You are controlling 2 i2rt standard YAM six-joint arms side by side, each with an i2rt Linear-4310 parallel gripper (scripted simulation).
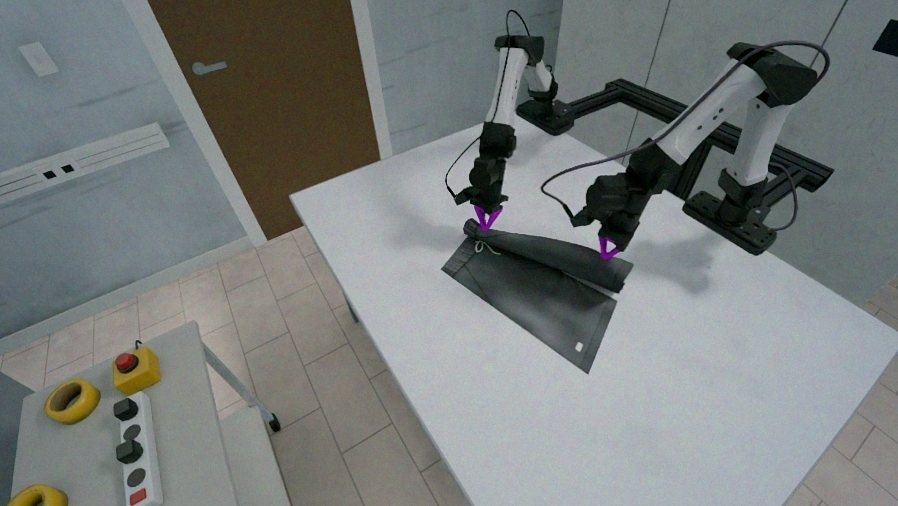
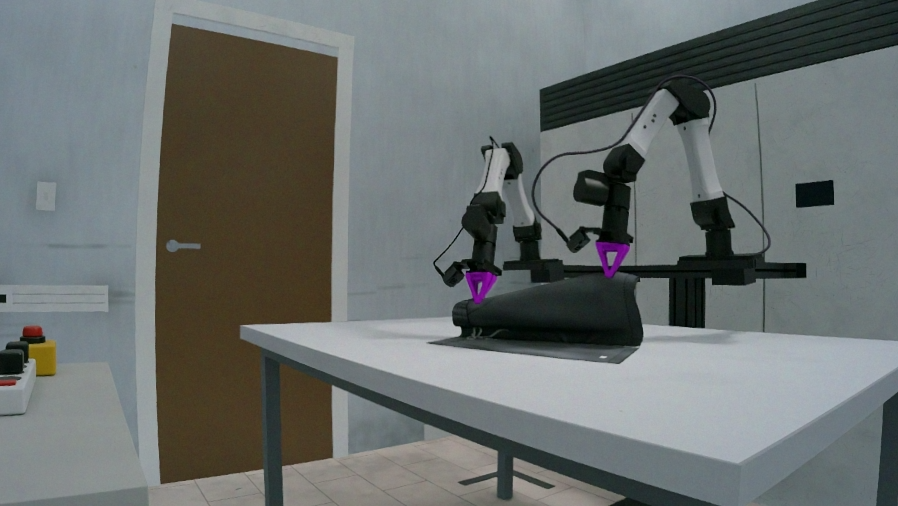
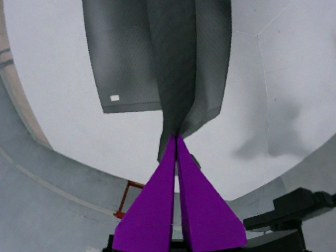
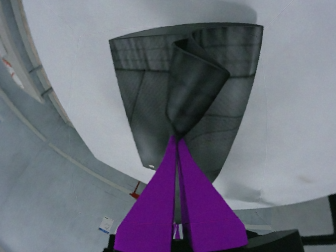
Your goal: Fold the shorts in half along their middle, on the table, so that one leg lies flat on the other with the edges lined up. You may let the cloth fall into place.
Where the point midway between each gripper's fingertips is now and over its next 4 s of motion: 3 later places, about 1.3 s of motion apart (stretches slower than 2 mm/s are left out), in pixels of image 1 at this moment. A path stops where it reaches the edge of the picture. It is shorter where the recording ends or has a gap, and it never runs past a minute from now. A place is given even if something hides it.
The left gripper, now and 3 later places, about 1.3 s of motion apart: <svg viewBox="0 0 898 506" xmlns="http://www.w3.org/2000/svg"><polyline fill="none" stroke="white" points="604,258 583,309 571,335 567,349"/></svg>
The right gripper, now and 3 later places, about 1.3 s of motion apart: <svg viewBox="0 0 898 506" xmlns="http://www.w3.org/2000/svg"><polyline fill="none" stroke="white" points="484,231 472,253 466,269 457,275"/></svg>
